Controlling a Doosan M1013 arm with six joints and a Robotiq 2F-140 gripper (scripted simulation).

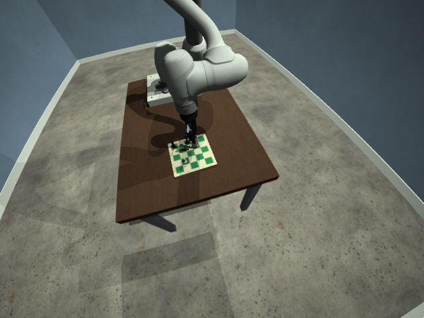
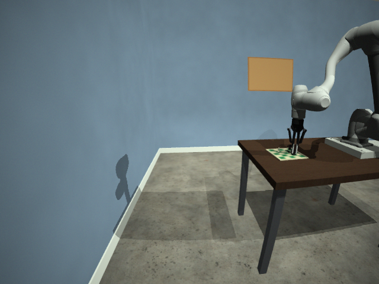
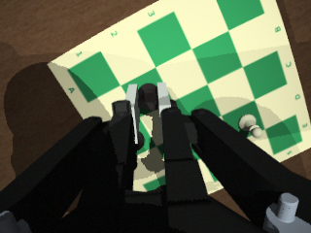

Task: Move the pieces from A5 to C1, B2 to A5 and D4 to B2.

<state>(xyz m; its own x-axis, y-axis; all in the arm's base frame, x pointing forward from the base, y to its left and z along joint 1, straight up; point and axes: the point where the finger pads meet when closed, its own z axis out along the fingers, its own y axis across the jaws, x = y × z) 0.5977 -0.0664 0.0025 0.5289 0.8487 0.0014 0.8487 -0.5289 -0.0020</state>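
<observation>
Now: the cream chessboard 30 mm ahead of my hand, 40 mm to the right of it and 50 mm below it. Round my hand: small pale piece: 70 mm ahead, 90 mm to the right, 30 mm below; black chess piece: 30 mm below.
</observation>
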